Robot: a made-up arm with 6 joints. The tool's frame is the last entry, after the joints.
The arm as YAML. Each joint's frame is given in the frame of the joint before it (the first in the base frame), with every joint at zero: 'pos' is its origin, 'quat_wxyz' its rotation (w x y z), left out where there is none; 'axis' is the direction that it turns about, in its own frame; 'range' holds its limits. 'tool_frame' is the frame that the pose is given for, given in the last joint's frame.
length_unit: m
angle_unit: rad
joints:
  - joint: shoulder
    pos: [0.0, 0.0, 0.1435]
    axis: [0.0, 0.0, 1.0]
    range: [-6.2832, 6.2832]
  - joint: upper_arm
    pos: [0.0, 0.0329, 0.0]
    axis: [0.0, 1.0, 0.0]
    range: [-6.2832, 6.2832]
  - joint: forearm
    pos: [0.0, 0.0, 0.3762]
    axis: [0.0, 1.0, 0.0]
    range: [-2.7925, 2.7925]
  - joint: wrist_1
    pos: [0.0, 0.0, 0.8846]
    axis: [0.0, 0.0, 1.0]
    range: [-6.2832, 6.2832]
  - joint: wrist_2
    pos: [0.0, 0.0, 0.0]
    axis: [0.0, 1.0, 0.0]
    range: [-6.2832, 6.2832]
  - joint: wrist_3
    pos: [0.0, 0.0, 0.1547]
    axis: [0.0, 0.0, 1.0]
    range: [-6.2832, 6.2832]
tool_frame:
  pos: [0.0, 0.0, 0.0]
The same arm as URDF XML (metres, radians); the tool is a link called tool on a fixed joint. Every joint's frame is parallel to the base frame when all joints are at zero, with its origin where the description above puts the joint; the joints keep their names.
<robot name="arm">
<joint name="tool_fixed" type="fixed"><parent link="link6"/><child link="tool"/><origin xyz="0 0 0" rpy="0 0 0"/></joint>
<joint name="wrist_3" type="revolute"><parent link="link5"/><child link="link6"/><origin xyz="0 0 0.1547" rpy="0 0 0"/><axis xyz="0 0 1"/><limit lower="-6.2832" upper="6.2832"/></joint>
<joint name="wrist_2" type="revolute"><parent link="link4"/><child link="link5"/><origin xyz="0 0 0" rpy="0 0 0"/><axis xyz="0 1 0"/><limit lower="-6.2832" upper="6.2832"/></joint>
<joint name="wrist_1" type="revolute"><parent link="link3"/><child link="link4"/><origin xyz="0 0 0.8846" rpy="0 0 0"/><axis xyz="0 0 1"/><limit lower="-6.2832" upper="6.2832"/></joint>
<joint name="forearm" type="revolute"><parent link="link2"/><child link="link3"/><origin xyz="0 0 0.3762" rpy="0 0 0"/><axis xyz="0 1 0"/><limit lower="-2.7925" upper="2.7925"/></joint>
<joint name="upper_arm" type="revolute"><parent link="link1"/><child link="link2"/><origin xyz="0 0.0329 0" rpy="0 0 0"/><axis xyz="0 1 0"/><limit lower="-6.2832" upper="6.2832"/></joint>
<joint name="shoulder" type="revolute"><parent link="base_link"/><child link="link1"/><origin xyz="0 0 0.1435" rpy="0 0 0"/><axis xyz="0 0 1"/><limit lower="-6.2832" upper="6.2832"/></joint>
<link name="base_link"/>
<link name="link1"/>
<link name="link2"/>
<link name="link3"/>
<link name="link4"/>
<link name="link5"/>
<link name="link6"/>
<link name="tool"/>
</robot>

